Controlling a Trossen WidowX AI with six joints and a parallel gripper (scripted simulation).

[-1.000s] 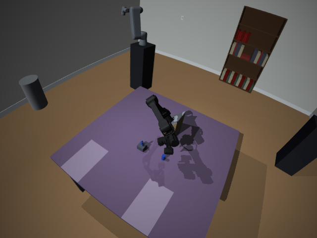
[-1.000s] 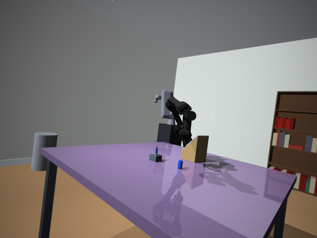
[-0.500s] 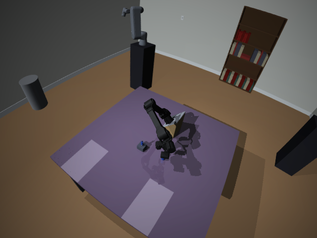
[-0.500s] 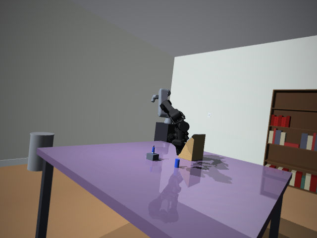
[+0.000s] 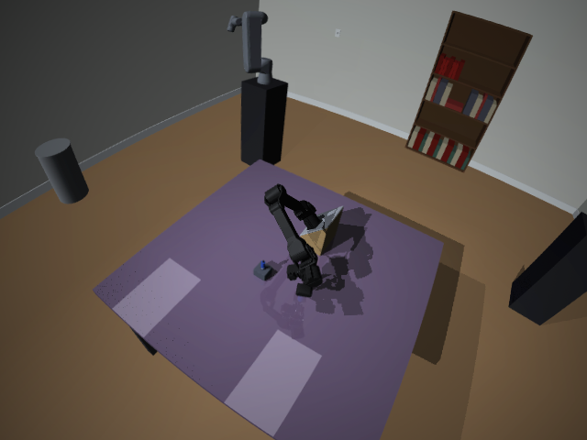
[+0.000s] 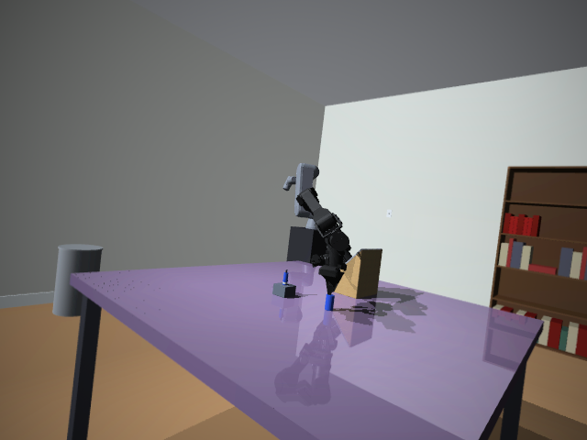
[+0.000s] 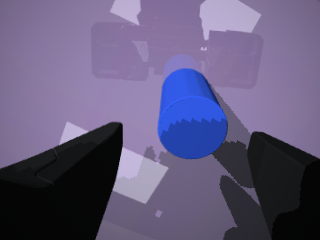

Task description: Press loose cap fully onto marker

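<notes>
Right now my gripper tip is 3 cm above the blue cap. Also, from my gripper tip: holder block (3 cm ahead, 20 cm to the right, 4 cm below).
</notes>
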